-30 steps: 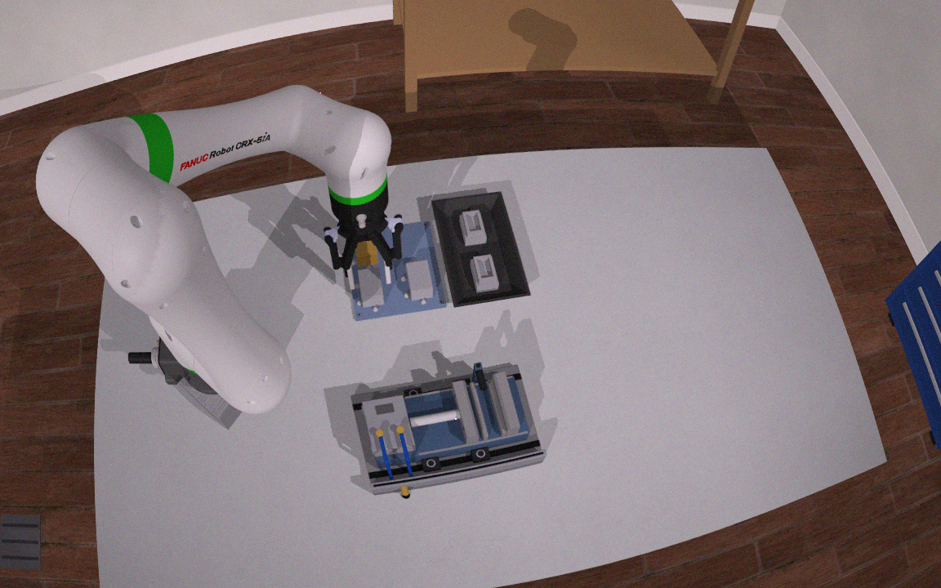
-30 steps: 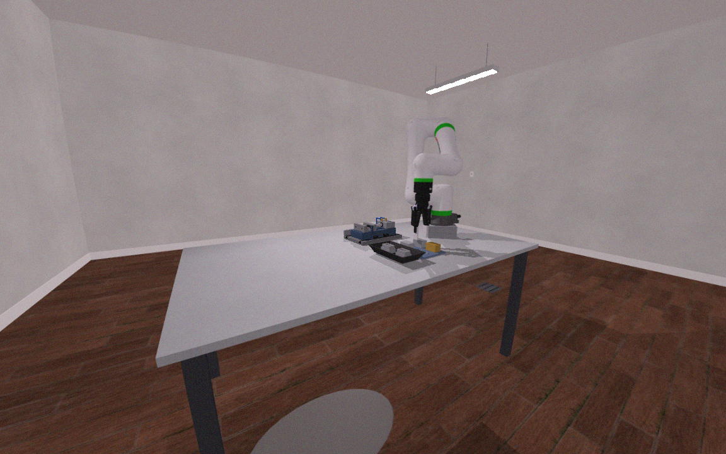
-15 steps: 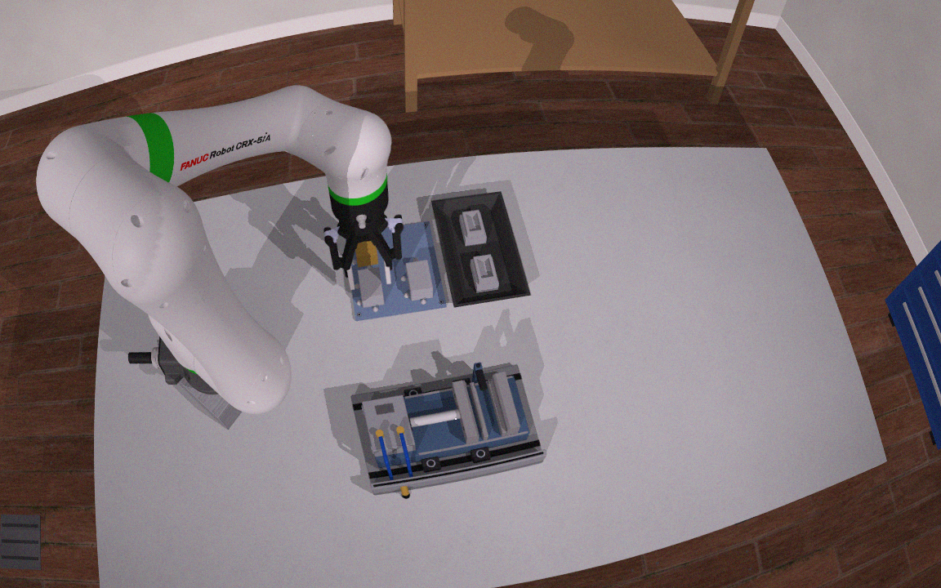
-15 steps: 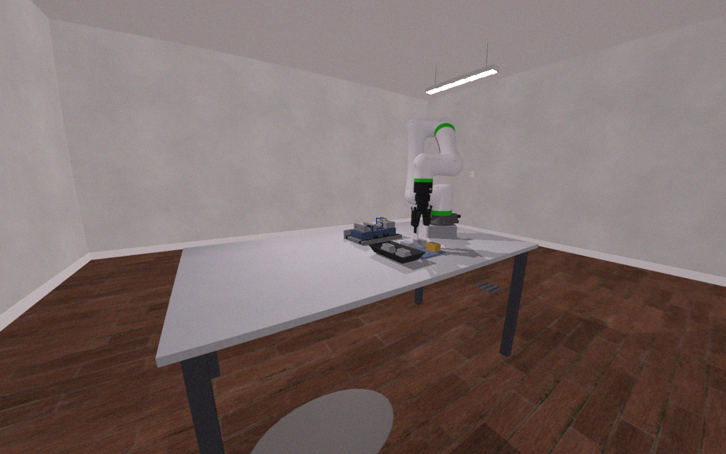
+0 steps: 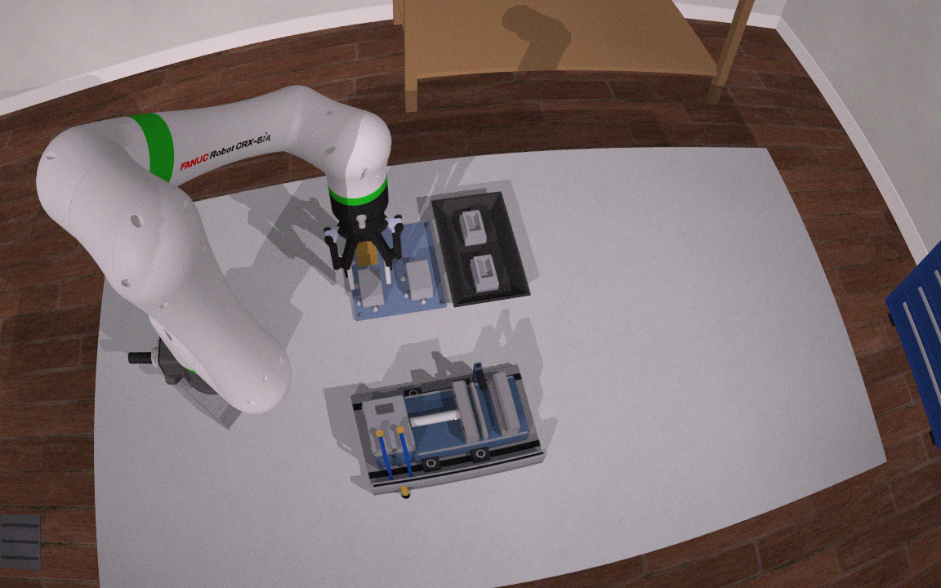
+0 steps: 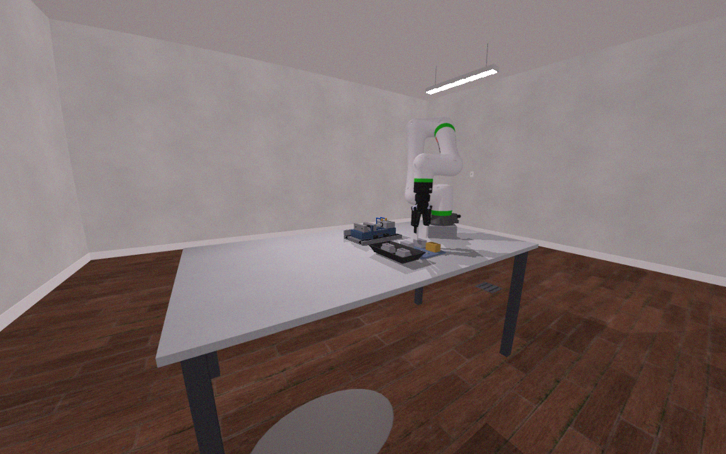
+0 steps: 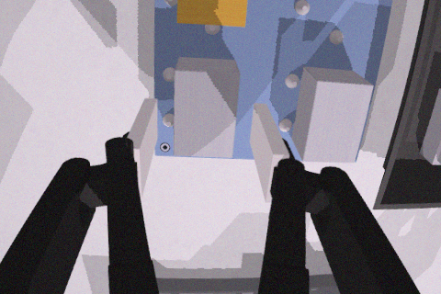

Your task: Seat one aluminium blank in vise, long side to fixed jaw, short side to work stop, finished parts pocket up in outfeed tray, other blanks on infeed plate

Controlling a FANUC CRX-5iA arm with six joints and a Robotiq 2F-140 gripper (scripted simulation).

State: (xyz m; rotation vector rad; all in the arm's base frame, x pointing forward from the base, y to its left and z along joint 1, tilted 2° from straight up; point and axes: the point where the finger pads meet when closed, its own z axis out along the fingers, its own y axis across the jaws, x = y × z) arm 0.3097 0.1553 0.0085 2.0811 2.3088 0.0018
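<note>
Right now my hand is 80 mm above the blue infeed plate, 50 mm to the right of it and 40 mm short of it. Also, from my hand: white piston rod: 280 mm to the right, 100 mm ahead; dark work stop rod: 220 mm to the right, 180 mm ahead, 10 mm above; brass blank: 90 mm to the left, 50 mm below, 10 mm behind.
</note>
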